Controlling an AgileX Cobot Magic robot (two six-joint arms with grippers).
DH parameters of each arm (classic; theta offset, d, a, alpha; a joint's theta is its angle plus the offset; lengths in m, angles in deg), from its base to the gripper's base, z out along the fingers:
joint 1: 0 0.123 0 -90
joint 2: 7.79 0 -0.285 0
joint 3: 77.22 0 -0.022 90
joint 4: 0 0.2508 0 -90
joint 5: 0 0 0.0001 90
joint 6: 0 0.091 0 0
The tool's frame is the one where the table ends.
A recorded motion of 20 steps. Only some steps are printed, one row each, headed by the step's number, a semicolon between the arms.
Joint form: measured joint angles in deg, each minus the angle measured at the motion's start. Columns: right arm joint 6, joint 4, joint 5, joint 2, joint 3, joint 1; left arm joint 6, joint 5, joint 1, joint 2, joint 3, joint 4.
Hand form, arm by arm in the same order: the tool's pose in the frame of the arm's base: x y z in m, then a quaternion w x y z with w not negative. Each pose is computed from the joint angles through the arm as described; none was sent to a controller.
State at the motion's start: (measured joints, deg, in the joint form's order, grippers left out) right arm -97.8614 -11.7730 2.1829 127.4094 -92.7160 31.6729; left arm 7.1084 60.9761 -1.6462 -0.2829 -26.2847 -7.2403
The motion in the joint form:
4: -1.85 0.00 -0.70 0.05 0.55 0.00; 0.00 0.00 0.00 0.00 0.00 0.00
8: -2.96 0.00 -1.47 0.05 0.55 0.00; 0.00 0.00 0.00 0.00 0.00 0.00
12: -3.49 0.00 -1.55 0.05 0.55 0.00; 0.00 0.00 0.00 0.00 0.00 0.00
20: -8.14 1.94 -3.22 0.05 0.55 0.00; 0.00 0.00 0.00 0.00 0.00 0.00
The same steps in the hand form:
4: 0.4321 0.2660 0.1681 0.37186 -0.82840 0.27730 -0.31397; -0.0018 -0.0100 0.2660 0.50582 0.06716 0.85913 -0.03907
8: 0.4325 0.2665 0.1691 0.37394 -0.82819 0.26763 -0.32038; -0.0018 -0.0100 0.2660 0.50582 0.06716 0.85913 -0.03907
12: 0.4325 0.2666 0.1692 0.37298 -0.82912 0.26362 -0.32240; -0.0018 -0.0100 0.2660 0.50582 0.06716 0.85913 -0.03907
20: 0.4334 0.2677 0.1715 0.37602 -0.82863 0.24067 -0.33773; -0.0018 -0.0100 0.2660 0.50582 0.06716 0.85913 -0.03907

